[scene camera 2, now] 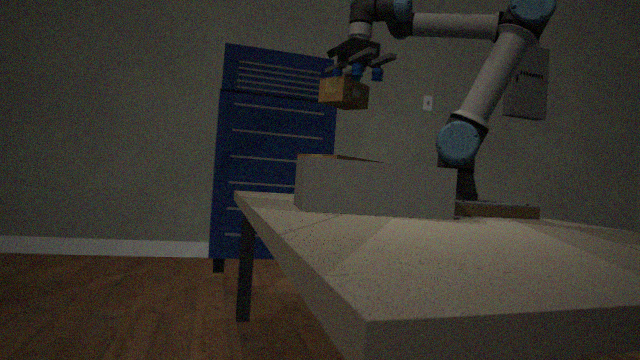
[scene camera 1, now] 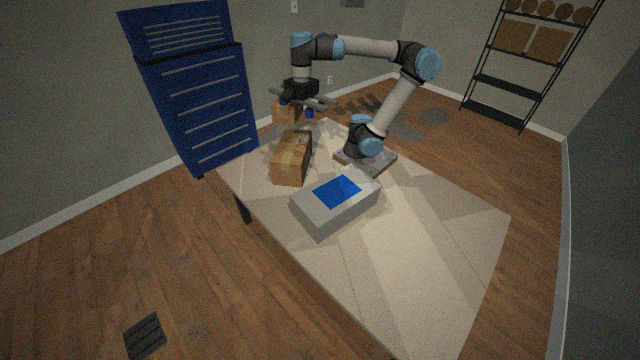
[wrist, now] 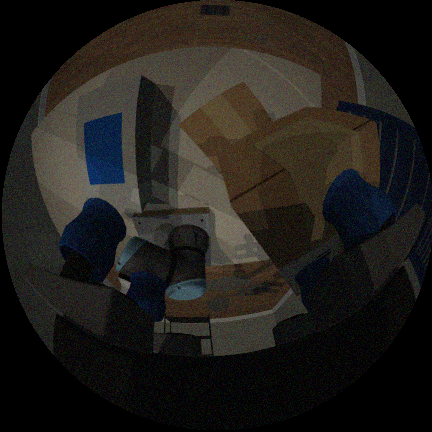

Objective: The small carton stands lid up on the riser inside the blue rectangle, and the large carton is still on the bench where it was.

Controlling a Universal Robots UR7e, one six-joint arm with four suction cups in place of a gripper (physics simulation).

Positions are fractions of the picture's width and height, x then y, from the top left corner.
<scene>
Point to a grey riser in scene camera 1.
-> At 0.51, 0.58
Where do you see a large carton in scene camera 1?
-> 0.45, 0.46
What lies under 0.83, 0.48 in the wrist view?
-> My suction head.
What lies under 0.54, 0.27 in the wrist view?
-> A large carton.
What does my suction head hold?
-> A small carton.
</scene>
